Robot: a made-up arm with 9 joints. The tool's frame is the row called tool. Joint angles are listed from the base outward. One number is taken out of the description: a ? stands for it. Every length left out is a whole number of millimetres.
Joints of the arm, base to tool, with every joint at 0 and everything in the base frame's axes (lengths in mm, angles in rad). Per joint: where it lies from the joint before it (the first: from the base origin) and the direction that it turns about. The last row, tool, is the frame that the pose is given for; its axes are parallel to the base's.
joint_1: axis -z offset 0 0 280
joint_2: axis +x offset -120 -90 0
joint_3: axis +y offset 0 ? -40
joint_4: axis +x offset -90 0 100
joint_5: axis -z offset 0 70 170
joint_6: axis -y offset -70 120 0
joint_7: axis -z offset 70 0 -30
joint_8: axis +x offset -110 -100 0
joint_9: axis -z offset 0 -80 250
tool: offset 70 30 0
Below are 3 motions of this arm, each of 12 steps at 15 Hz.
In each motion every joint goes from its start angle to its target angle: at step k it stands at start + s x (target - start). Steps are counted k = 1, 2, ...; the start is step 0. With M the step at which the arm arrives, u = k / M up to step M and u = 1 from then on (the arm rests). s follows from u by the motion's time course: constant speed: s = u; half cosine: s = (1 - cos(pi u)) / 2; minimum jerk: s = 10 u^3 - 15 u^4 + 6 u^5.
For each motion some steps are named. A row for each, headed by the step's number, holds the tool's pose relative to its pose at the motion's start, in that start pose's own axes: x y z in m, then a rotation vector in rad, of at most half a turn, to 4 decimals.
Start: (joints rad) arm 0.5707 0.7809 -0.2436 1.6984 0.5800 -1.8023 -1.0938 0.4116 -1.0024
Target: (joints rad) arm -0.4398 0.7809 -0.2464 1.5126 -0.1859 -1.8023 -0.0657 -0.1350 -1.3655
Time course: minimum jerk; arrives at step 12
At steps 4, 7, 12:
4: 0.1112 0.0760 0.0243 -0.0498 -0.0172 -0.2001
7: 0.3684 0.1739 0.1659 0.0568 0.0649 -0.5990
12: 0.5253 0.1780 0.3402 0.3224 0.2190 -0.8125

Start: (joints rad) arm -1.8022 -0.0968 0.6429 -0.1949 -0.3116 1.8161 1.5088 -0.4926 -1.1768
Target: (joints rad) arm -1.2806 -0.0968 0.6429 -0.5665 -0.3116 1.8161 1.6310 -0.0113 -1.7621
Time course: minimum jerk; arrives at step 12
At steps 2, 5, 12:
2: -0.0096 0.0074 -0.0005 -0.0065 -0.0147 0.0143
5: -0.0894 0.0758 -0.0126 -0.0796 -0.1325 0.1458
12: -0.2290 0.2320 -0.0800 -0.3092 -0.3032 0.4479

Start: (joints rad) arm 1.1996 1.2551 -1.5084 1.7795 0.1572 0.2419 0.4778 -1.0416 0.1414
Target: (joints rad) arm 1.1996 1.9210 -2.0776 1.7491 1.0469 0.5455 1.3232 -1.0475 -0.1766
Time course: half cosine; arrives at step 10
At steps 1, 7, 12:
1: -0.0066 -0.0060 -0.0063 0.0084 0.0149 -0.0203
7: -0.1850 -0.1402 -0.2766 0.5123 0.5059 -0.5533
12: -0.2242 -0.1562 -0.3695 0.7238 0.6298 -0.6543

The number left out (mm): -340
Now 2 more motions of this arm.
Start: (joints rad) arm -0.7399 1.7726 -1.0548 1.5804 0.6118 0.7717 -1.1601 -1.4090 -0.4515
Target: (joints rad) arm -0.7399 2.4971 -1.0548 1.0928 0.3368 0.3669 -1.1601 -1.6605 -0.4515
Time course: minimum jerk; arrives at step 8
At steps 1, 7, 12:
1: -0.0054 0.0022 0.0017 -0.0046 0.0006 -0.0066
7: -0.2187 0.2280 0.1345 -0.3088 0.1307 -0.2689
12: -0.2202 0.2327 0.1368 -0.3137 0.1345 -0.2709

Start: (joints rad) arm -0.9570 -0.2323 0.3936 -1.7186 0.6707 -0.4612 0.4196 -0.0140 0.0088
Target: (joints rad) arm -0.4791 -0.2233 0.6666 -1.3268 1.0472 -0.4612 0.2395 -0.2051 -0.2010
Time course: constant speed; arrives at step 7
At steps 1, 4, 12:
1: 0.0179 -0.0129 0.0208 -0.0427 0.0952 0.0786
4: 0.0832 -0.0295 0.0692 -0.1667 0.4035 0.2988
12: 0.1538 -0.0178 0.0863 -0.2824 0.7432 0.4921

